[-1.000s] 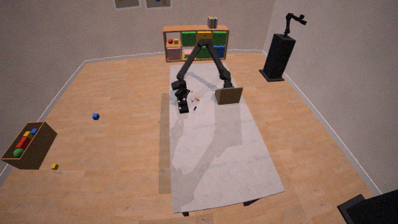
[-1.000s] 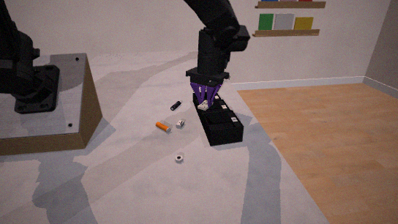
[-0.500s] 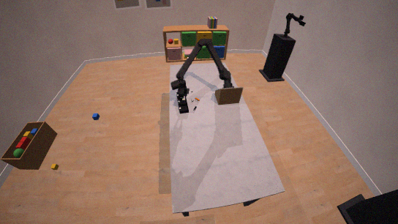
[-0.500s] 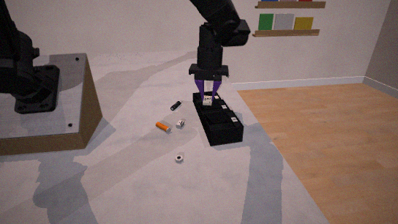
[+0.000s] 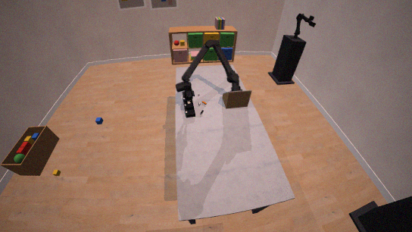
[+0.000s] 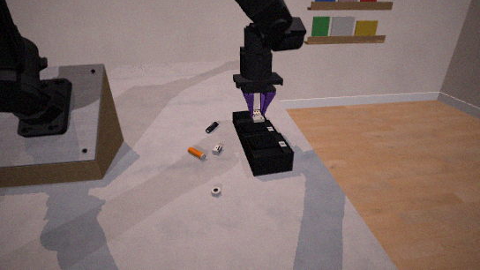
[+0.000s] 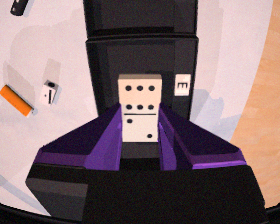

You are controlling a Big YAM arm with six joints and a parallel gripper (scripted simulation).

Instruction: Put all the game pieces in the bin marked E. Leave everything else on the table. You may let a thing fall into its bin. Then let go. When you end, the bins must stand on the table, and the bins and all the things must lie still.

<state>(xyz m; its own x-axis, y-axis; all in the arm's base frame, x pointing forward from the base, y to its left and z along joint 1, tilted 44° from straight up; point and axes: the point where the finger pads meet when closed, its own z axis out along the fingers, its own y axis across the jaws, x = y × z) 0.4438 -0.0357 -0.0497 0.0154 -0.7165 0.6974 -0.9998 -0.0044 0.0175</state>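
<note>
Now: hand 6 cm above the black three-compartment bin tray. From my hand the other things lie so: black battery: 11 cm behind, 9 cm to the left, 7 cm below; cream domino: right at my hand; orange battery: 15 cm behind, 7 cm below, 4 cm to the right.
</note>
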